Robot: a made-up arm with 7 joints. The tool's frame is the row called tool.
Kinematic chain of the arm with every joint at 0, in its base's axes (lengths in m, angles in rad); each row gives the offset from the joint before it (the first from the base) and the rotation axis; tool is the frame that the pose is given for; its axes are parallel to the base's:
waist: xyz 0 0 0.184 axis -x
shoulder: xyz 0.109 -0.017 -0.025 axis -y
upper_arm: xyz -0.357 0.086 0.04 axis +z
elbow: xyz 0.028 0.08 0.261 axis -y
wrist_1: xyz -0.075 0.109 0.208 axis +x
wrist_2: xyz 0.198 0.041 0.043 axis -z
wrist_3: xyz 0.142 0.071 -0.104 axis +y
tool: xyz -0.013 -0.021 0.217
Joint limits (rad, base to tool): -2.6..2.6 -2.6..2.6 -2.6..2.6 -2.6..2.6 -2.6..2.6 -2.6..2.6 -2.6..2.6
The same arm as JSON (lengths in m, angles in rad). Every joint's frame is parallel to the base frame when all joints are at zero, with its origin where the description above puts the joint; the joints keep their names.
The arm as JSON. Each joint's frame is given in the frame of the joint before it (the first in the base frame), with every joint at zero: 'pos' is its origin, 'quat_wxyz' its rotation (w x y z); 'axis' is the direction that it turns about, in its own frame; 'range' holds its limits. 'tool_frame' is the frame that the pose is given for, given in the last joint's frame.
{"length_unit": "m", "angle_unit": "rad", "joints": [{"joint": "waist", "pos": [0.0, 0.0, 0.184], "quat_wxyz": [1.0, 0.0, 0.0, 0.0], "axis": [-1.0, 0.0, 0.0], "range": [-2.6, 2.6]}, {"joint": "shoulder", "pos": [0.109, -0.017, -0.025], "quat_wxyz": [1.0, 0.0, 0.0, 0.0], "axis": [0.0, -1.0, 0.0], "range": [-2.6, 2.6]}, {"joint": "upper_arm", "pos": [-0.357, 0.086, 0.04], "quat_wxyz": [1.0, 0.0, 0.0, 0.0], "axis": [0.0, 0.0, 1.0], "range": [-2.6, 2.6]}, {"joint": "elbow", "pos": [0.028, 0.08, 0.261], "quat_wxyz": [1.0, 0.0, 0.0, 0.0], "axis": [0.0, -1.0, 0.0], "range": [-2.6, 2.6]}, {"joint": "wrist_1", "pos": [-0.075, 0.109, 0.208], "quat_wxyz": [1.0, 0.0, 0.0, 0.0], "axis": [1.0, 0.0, 0.0], "range": [-2.6, 2.6]}, {"joint": "wrist_2", "pos": [0.198, 0.041, 0.043], "quat_wxyz": [1.0, 0.0, 0.0, 0.0], "axis": [0.0, 0.0, -1.0], "range": [-2.6, 2.6]}, {"joint": "wrist_3", "pos": [0.142, 0.071, -0.104], "quat_wxyz": [1.0, 0.0, 0.0, 0.0], "axis": [0.0, 1.0, 0.0], "range": [-2.6, 2.6]}], "tool_frame": {"pos": [-0.013, -0.021, 0.217], "quat_wxyz": [1.0, 0.0, 0.0, 0.0]}}
